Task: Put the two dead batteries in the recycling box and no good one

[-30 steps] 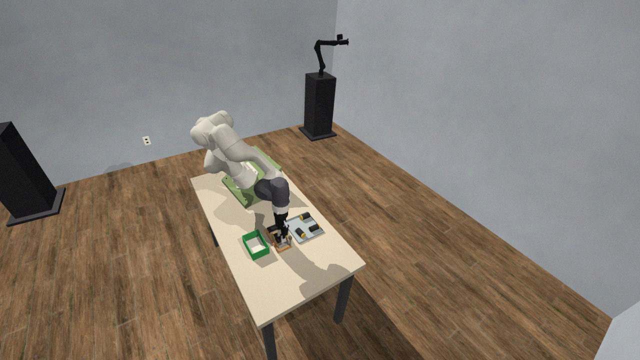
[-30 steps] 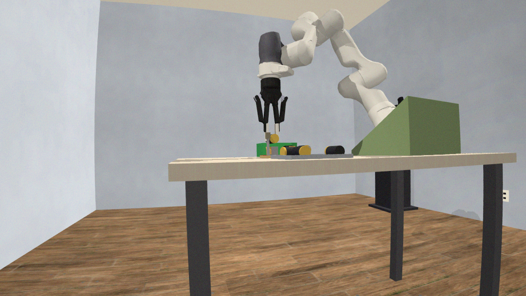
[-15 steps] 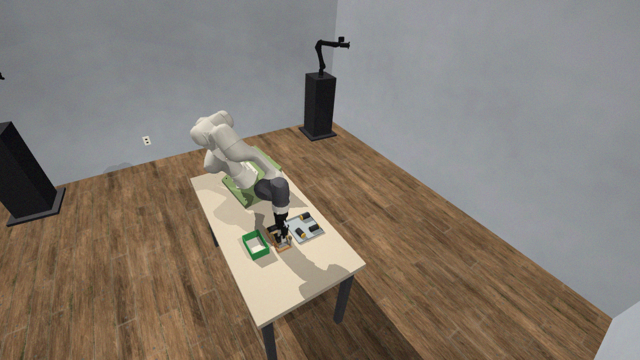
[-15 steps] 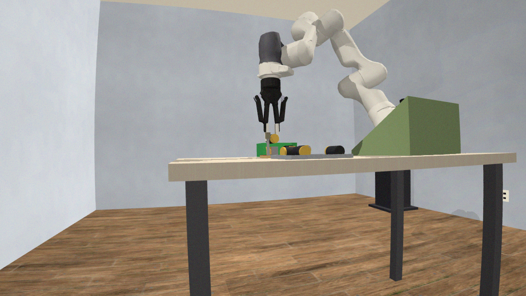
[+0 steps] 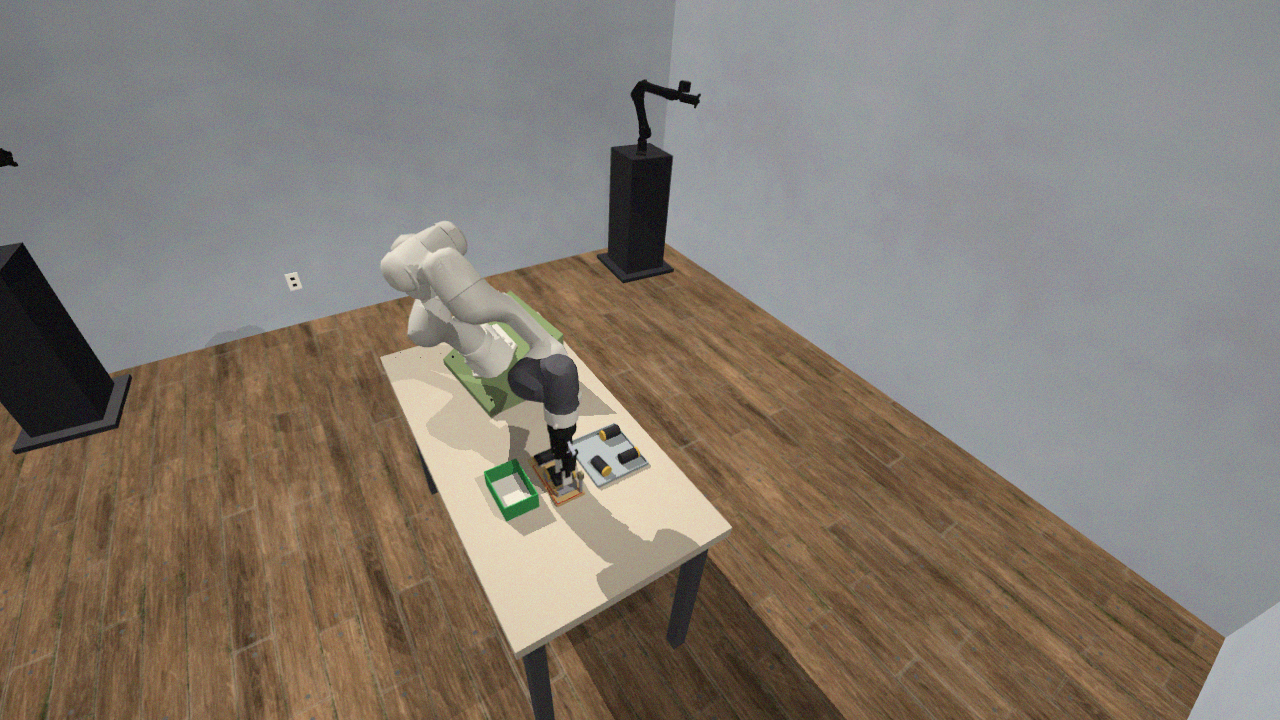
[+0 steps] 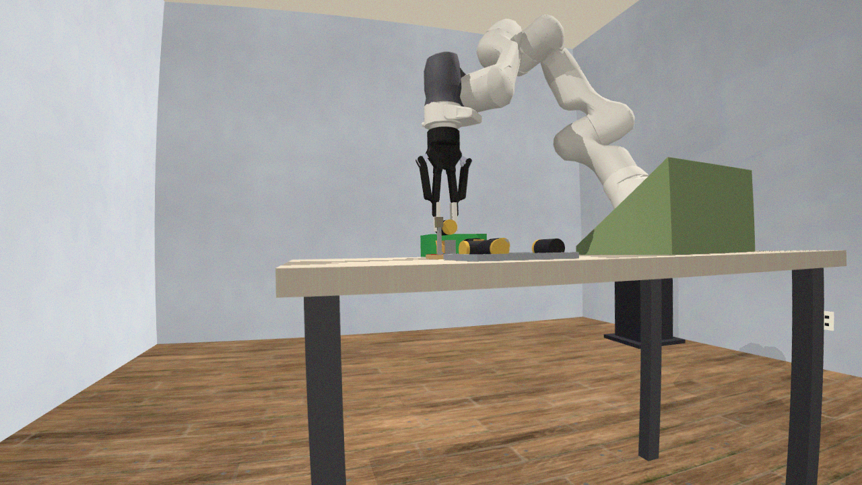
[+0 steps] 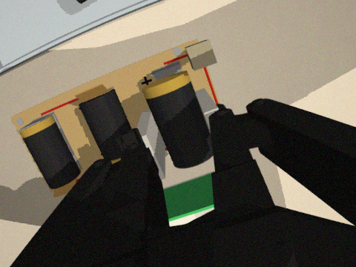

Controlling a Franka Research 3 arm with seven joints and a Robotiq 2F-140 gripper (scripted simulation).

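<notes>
The bulb post is 2 cm ahead of my hand, 4 cm to the left of it and 6 cm below it. The rest, counted from my hand: battery holder (6 cm behind, 9 cm below); then green recycling box (5 cm behind, 14 cm to the right, 8 cm below); then grey tray (8 cm behind, 18 cm to the left, 9 cm below).
</notes>
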